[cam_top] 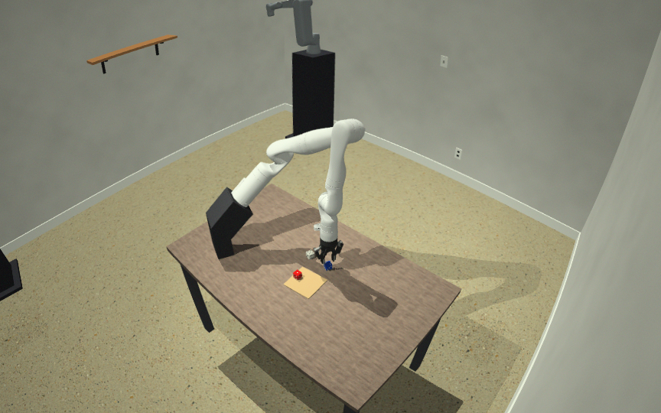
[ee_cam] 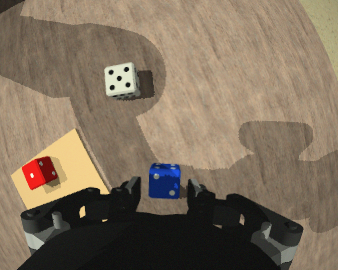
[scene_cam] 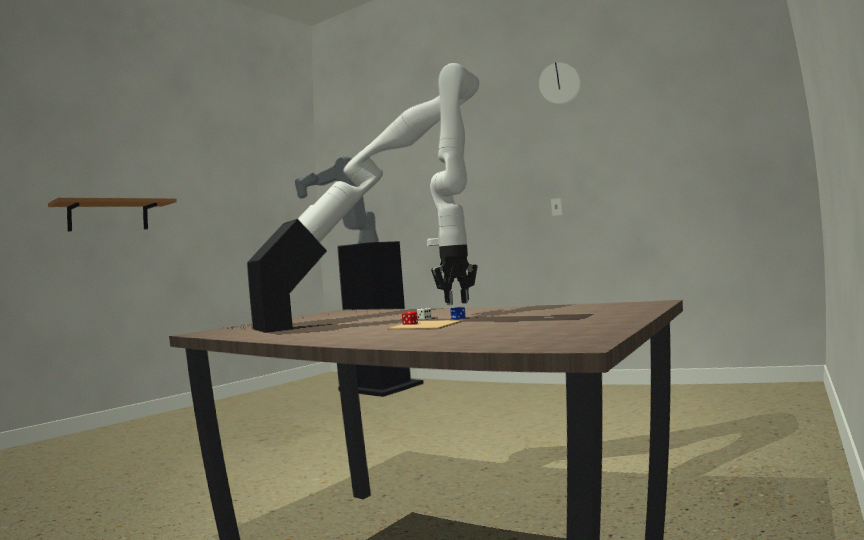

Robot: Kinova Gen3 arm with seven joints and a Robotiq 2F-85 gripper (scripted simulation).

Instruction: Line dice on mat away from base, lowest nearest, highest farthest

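Right now my hand is 4 cm above the blue die. Round my hand: tan mat: 14 cm to the right, 5 cm below; red die: 5 cm behind, 14 cm to the right, 4 cm below; white die: 11 cm behind, 1 cm to the right, 4 cm below.
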